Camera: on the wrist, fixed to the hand. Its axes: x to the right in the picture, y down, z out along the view.
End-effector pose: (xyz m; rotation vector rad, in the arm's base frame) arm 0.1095 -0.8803 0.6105 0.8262 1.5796 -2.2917
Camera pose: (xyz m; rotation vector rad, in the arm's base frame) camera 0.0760 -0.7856 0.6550 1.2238 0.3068 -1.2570
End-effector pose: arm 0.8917 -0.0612 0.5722 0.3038 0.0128 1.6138
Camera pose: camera 0.9642 -0.0307 0.4955 -0.6225 0.2299 -3.0666
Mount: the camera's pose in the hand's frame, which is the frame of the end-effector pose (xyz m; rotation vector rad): 0.0131 -0.0879 -0.0646 0.1701 -0.1328 1.4952
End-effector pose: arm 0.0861 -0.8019 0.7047 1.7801 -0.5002 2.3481
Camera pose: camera 0.0519 -0.6982 0.7168 -0.8879 1.1177 -1.4294
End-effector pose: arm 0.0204 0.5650 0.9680 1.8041 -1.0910 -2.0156
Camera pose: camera 0.1041 0.5943 0.9031 0.3970 -1.8252 -1.0554
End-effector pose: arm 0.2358 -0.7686 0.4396 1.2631 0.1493 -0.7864
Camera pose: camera 0.2126 -0.7243 0.3418 1.0967 -0.9052 0.4335
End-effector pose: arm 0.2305 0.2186 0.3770 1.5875 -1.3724 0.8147
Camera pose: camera 0.3229 0.2738 0.3989 0.4464 -2.6015 1.6678
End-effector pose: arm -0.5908 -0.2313 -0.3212 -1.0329 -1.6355 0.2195
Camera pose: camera -0.5792 -0.2980 -0.2347 -1.9319 -0.6115 1.3796
